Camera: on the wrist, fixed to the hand. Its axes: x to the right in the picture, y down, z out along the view.
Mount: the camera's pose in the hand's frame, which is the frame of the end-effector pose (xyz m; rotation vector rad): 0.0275 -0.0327 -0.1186 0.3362 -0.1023 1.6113
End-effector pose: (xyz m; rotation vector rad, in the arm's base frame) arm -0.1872 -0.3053 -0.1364 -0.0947 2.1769 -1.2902
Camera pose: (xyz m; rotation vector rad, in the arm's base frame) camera -0.2798 -0.2401 -0.0810 1.3633 1.1520 -0.5480
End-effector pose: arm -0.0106 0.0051 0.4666 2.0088 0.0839 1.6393
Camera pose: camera -0.1039 0.0866 0.4901 -1.5357 1.1196 -1.4629
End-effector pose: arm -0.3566 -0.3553 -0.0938 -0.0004 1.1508 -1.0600
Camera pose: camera -0.4658 -0.3330 -0.1527 0.9618 0.5235 0.2257
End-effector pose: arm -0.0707 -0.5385 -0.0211 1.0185 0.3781 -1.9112
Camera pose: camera -0.0453 -0.4641 -0.1196 0.9039 -0.7027 -0.5164
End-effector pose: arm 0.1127 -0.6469 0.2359 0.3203 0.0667 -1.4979
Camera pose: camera 0.1008 -0.6452 0.1104 0.4000 -0.4421 0.0925
